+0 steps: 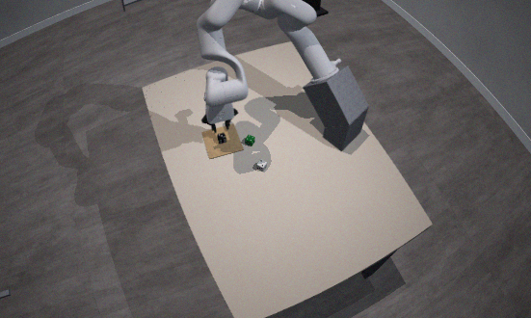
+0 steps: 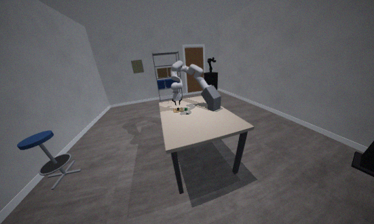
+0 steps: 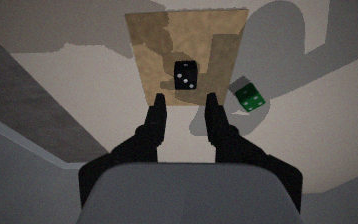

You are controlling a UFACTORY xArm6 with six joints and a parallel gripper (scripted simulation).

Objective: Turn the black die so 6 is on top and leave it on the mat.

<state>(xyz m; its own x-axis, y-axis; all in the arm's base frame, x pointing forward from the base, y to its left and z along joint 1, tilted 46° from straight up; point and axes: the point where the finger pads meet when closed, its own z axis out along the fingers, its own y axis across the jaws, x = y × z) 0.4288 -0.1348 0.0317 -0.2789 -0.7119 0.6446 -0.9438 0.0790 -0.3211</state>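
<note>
My gripper is now 8 cm above the black die. Also, from my hand: green die: 9 cm behind, 7 cm to the left, 8 cm below; then white die: 6 cm behind, 19 cm to the left, 8 cm below.
</note>
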